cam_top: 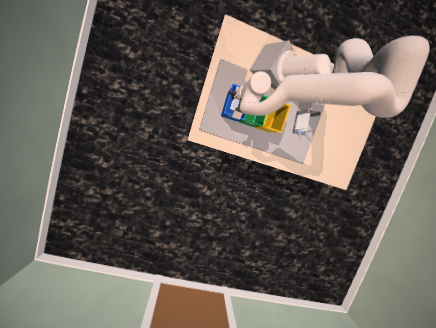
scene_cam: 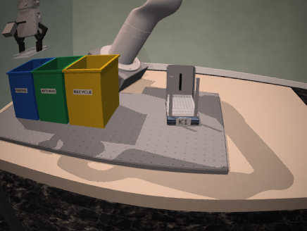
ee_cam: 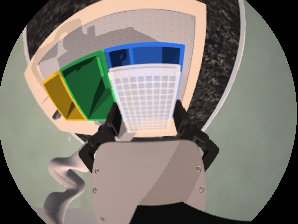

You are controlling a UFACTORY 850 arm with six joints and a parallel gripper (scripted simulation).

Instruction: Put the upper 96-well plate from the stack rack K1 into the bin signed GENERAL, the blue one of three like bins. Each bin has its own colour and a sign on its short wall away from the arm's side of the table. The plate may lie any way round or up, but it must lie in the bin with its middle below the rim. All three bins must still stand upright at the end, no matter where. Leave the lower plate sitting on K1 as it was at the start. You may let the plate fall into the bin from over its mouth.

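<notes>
My gripper is now 150 mm above the blue general bin. Round my hand: green returns bin: 150 mm below, 130 mm to the left, 10 mm ahead; then yellow recycle bin: 260 mm to the left, 150 mm below, 20 mm ahead.
</notes>
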